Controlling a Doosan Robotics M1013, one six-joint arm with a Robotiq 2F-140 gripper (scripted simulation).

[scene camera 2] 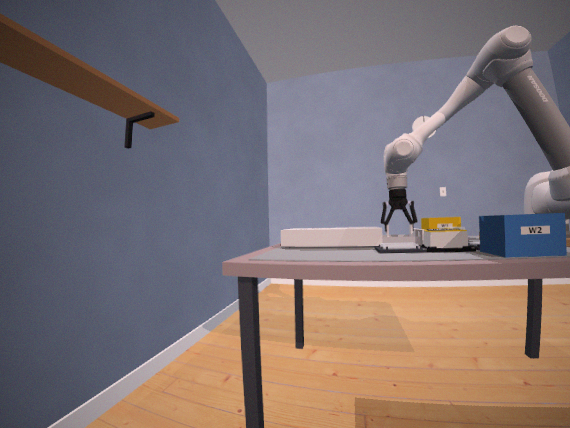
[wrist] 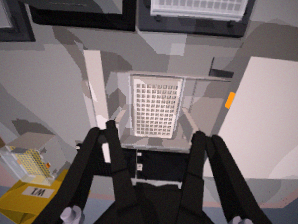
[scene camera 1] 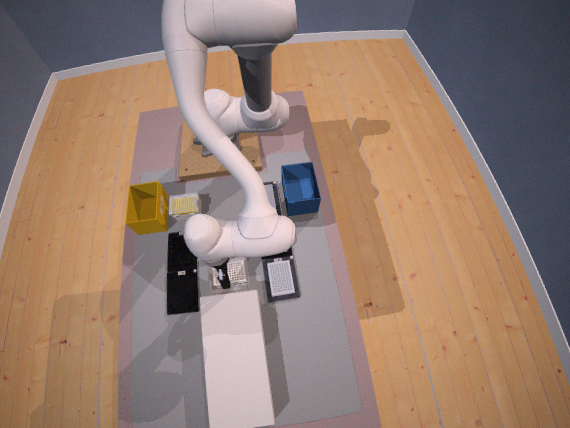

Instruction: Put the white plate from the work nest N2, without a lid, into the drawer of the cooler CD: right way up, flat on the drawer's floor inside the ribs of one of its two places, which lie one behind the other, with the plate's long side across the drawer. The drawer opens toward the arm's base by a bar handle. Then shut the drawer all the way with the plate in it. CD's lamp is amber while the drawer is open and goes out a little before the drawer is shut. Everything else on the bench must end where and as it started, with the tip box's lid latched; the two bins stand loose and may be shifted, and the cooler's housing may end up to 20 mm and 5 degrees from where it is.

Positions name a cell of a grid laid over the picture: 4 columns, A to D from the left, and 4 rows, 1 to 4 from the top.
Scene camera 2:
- gripper: C3
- cooler CD: C3
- blue bin: D3
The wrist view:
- gripper: C3
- cooler CD: D3
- white plate: C3
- black nest N2: C3
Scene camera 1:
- blue bin: C2
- yellow bin: B3
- black nest N2: B3
